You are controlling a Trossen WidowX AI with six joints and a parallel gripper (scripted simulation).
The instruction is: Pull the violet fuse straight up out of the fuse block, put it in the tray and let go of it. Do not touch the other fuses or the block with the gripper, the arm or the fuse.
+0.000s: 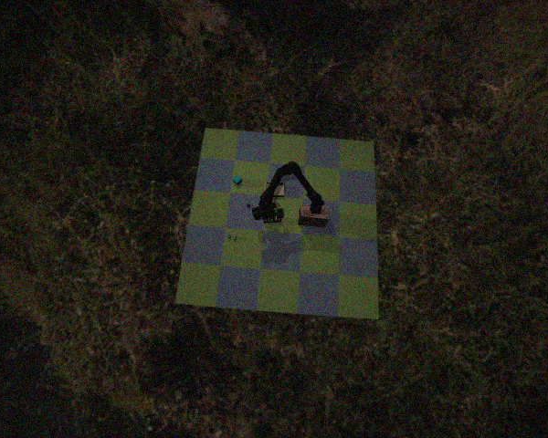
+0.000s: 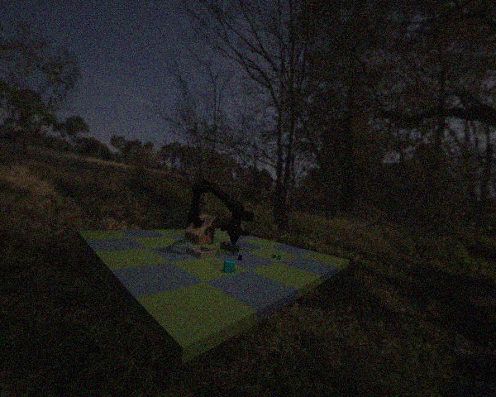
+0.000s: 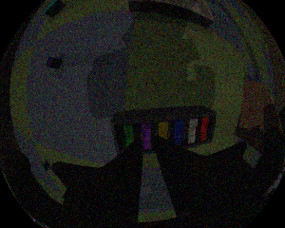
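My gripper tip is now 2 cm above the violet fuse. The rest, counted from my gripper tip: small dark violet bit 14 cm ahead, 10 cm to the right, 3 cm below; teal cube 29 cm to the right, 22 cm ahead, 2 cm below; pale tray 22 cm to the right, 5 cm behind, 4 cm below.
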